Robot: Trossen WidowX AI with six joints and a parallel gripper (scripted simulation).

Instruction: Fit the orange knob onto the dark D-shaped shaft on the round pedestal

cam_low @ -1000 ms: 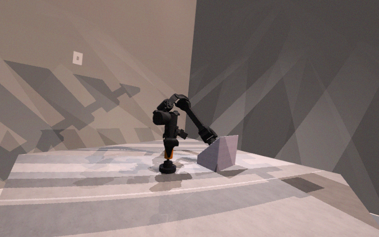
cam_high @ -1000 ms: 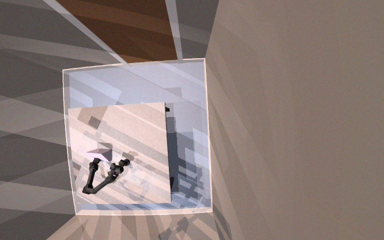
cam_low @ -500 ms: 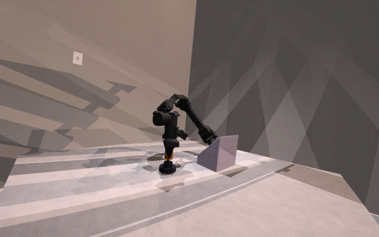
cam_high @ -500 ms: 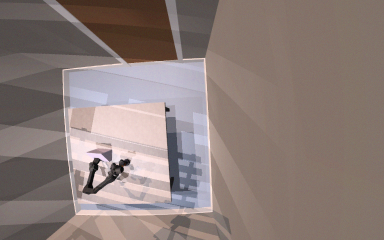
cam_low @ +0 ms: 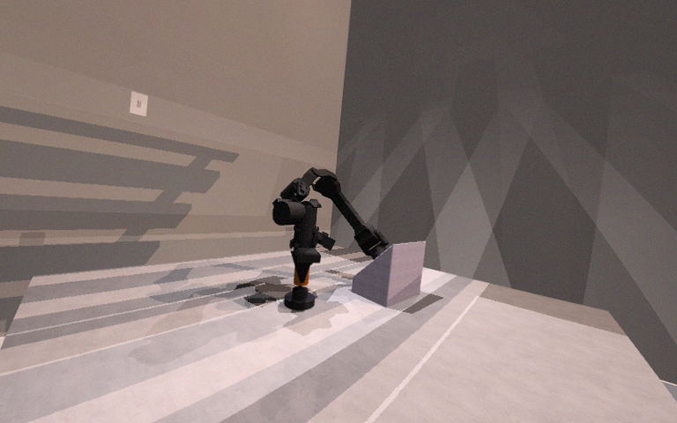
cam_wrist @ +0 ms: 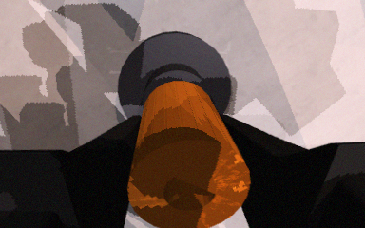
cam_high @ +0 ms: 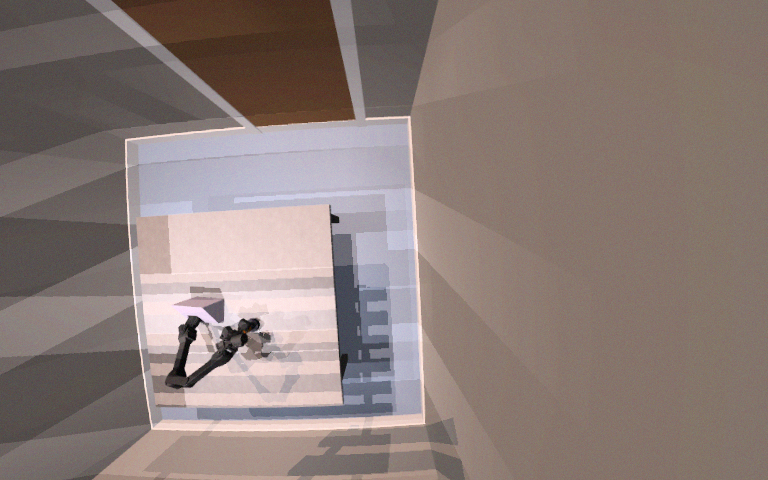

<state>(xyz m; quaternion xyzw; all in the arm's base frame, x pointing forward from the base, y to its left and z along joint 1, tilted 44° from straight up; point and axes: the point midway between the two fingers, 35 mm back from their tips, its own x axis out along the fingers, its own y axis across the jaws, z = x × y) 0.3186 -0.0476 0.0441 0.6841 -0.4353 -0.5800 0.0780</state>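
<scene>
My gripper tip is 20 mm below the orange knob. Round my gripper tip: dark round pedestal (40 mm below).
</scene>
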